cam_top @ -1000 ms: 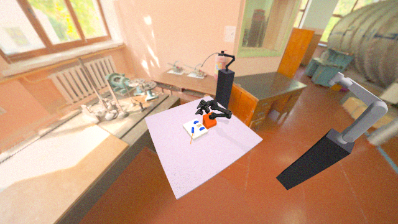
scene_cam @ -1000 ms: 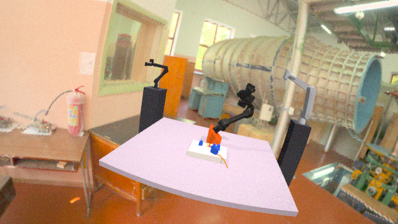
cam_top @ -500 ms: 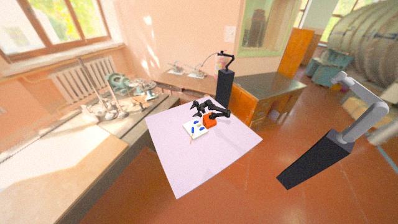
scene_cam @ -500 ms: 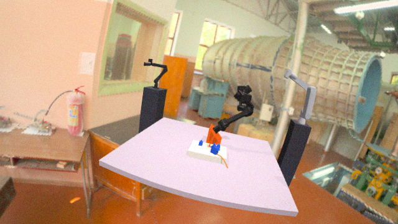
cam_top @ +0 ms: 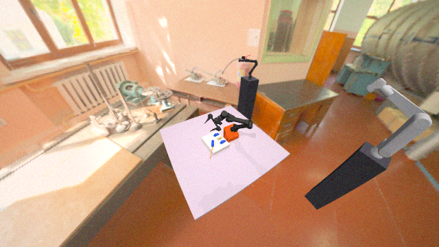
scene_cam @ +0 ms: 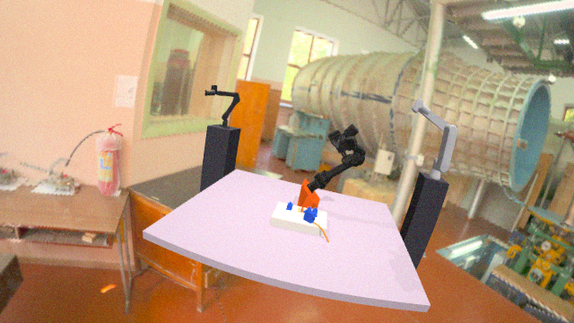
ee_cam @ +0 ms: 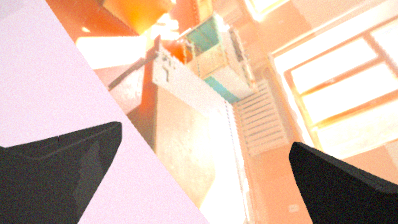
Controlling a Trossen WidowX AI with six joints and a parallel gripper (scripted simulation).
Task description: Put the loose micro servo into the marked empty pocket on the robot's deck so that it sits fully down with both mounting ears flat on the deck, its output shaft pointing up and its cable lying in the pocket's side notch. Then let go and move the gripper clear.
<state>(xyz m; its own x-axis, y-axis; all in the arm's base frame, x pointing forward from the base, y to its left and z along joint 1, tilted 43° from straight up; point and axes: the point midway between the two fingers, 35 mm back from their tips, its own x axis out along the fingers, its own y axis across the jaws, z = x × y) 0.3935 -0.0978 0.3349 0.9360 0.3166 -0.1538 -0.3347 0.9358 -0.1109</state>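
Now: the white robot deck 430 mm below my gripper tip, 140 mm to the right of it and 110 mm behind it.
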